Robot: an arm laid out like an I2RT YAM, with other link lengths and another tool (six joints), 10 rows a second.
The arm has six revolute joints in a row. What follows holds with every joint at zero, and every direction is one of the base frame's.
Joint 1 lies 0.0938 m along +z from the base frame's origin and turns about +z.
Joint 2 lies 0.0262 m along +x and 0.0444 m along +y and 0.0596 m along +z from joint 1 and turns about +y.
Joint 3 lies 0.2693 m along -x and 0.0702 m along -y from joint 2 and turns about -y.
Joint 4 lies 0.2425 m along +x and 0.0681 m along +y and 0.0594 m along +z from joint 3 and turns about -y.
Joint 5 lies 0.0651 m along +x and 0.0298 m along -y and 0.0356 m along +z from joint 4 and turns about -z.
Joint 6 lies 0.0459 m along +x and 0.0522 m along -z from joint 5 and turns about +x.
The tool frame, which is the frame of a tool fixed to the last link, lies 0.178 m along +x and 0.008 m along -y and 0.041 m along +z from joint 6; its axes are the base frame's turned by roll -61.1, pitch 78.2 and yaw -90 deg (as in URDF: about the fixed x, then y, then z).
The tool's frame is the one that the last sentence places.
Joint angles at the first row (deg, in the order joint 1, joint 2, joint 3, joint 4, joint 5, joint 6):
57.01, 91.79, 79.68, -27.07, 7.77, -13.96
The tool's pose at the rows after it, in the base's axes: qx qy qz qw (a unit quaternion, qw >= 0); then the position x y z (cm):
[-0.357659 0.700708 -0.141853 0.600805 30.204 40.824 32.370]
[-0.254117 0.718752 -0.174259 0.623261 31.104 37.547 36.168]
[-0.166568 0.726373 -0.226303 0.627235 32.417 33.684 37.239]
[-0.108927 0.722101 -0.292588 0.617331 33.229 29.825 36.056]
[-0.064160 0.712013 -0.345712 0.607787 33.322 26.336 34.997]
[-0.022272 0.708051 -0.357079 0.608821 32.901 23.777 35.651]
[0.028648 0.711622 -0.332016 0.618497 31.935 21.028 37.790]
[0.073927 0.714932 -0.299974 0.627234 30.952 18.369 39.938]
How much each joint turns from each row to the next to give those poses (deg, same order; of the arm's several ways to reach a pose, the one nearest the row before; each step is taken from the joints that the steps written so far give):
3.15, -5.40, -0.24, 1.46, 10.16, 6.43
2.75, -3.21, -0.33, 0.97, 12.00, 7.23
1.23, -1.12, -1.86, 0.96, 11.65, 5.38
0.48, -0.15, -3.78, 0.13, 10.23, 4.05
0.22, -0.50, -3.89, -0.55, 8.00, 3.97
0.04, -2.32, -2.23, -0.44, 4.05, 3.31
0.00, -5.55, -1.90, 0.05, 1.57, 2.88
-0.24, -5.86, -1.33, 0.04, 0.50, 1.94

